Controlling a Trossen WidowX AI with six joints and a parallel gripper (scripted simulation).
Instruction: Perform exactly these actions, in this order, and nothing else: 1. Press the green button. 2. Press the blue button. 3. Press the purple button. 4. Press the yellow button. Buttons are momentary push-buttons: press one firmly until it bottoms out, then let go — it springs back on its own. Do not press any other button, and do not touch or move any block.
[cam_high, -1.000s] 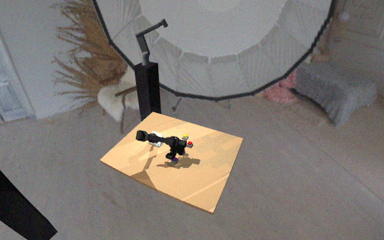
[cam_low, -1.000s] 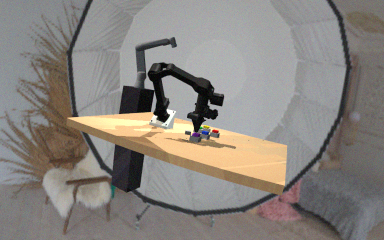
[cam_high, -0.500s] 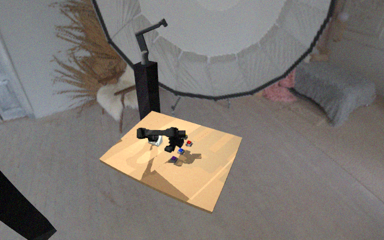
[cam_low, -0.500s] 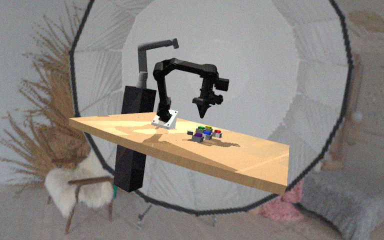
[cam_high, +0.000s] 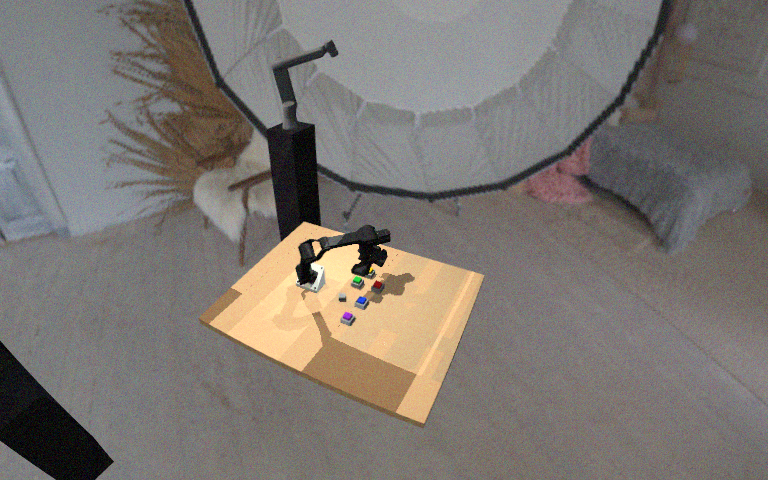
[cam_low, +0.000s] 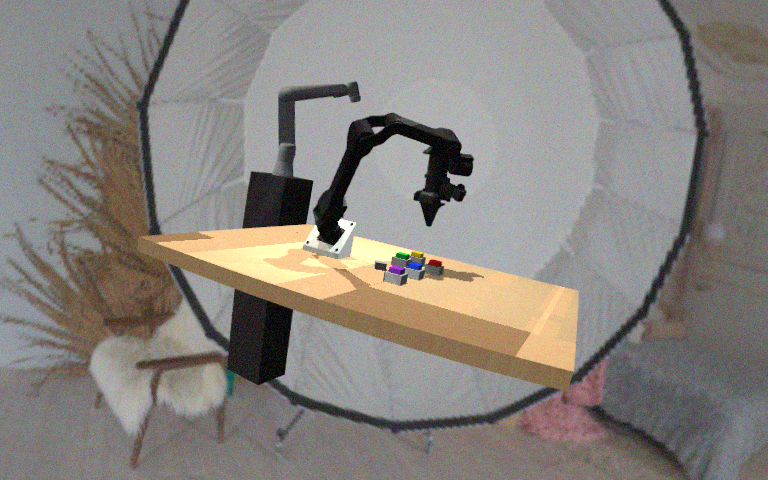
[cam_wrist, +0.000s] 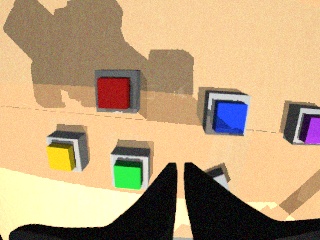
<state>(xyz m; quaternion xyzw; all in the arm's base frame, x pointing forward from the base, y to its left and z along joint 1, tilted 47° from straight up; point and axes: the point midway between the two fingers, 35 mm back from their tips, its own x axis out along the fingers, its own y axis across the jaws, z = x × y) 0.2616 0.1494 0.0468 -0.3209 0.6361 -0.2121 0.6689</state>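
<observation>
Right now my gripper tip is 14 cm to the right of the yellow button, 11 cm above it and 7 cm past it. Also, from my gripper tip: green button 11 cm below, 8 cm behind, 5 cm to the left; then red button 11 cm below, 7 cm to the left, 2 cm ahead; then blue button 11 cm below, 6 cm to the right, 1 cm ahead.
</observation>
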